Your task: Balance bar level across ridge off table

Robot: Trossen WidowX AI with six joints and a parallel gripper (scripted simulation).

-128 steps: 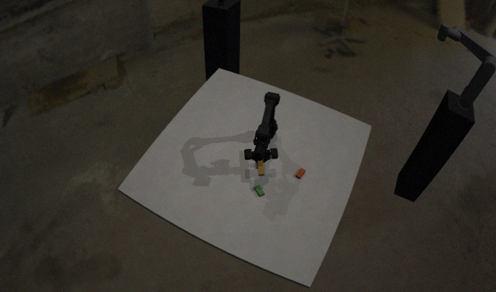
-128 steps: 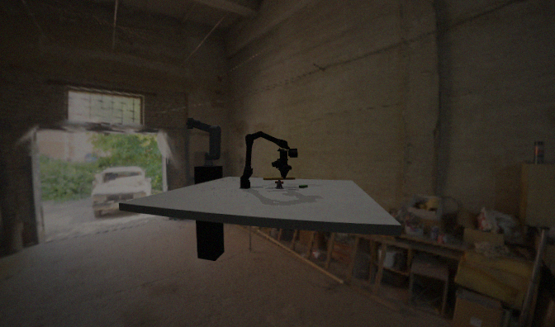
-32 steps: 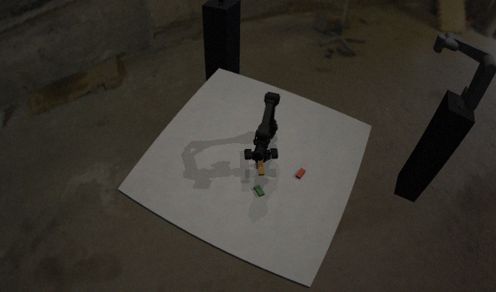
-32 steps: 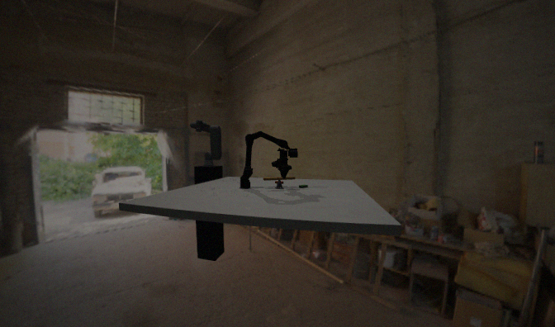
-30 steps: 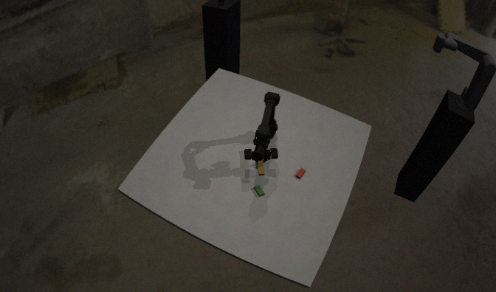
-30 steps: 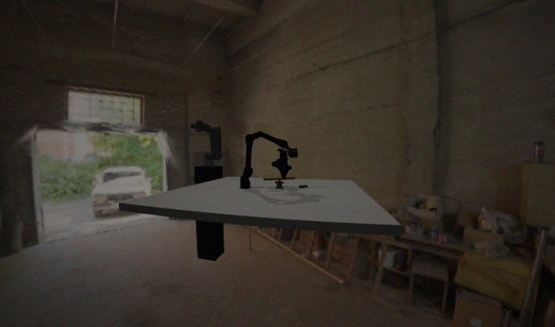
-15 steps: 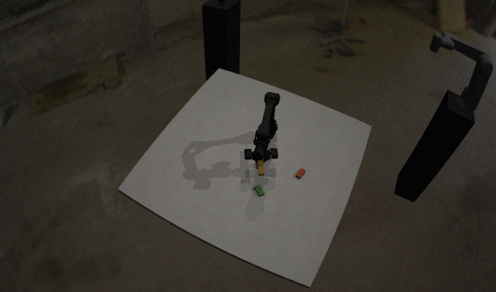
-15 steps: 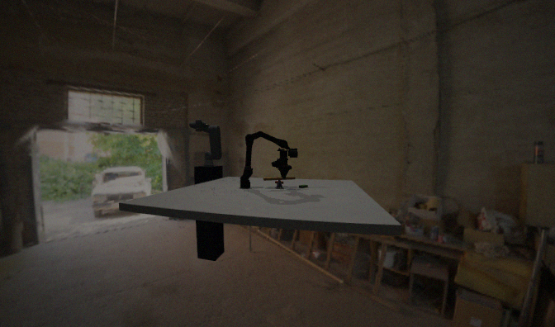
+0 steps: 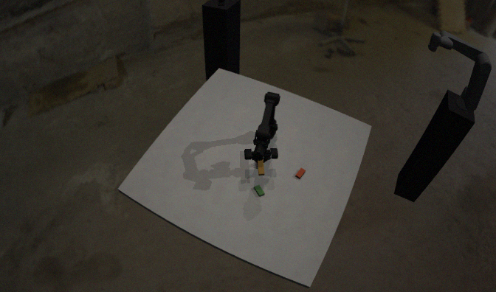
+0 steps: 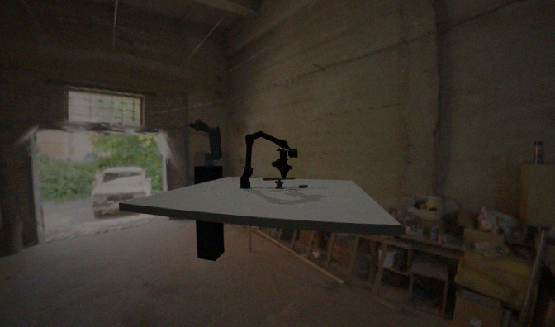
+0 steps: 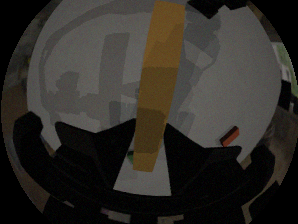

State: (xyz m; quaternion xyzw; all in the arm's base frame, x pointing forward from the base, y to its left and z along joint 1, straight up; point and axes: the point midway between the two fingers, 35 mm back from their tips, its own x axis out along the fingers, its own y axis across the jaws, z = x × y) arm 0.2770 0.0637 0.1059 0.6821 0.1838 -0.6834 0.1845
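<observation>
Right now my gripper tip is 3 cm past the bar and 2 cm to the left of it. Round my gripper tip: green block: 14 cm ahead, 7 cm to the left, 6 cm below; then orange-red block: 24 cm to the left, 8 cm behind, 6 cm below.
</observation>
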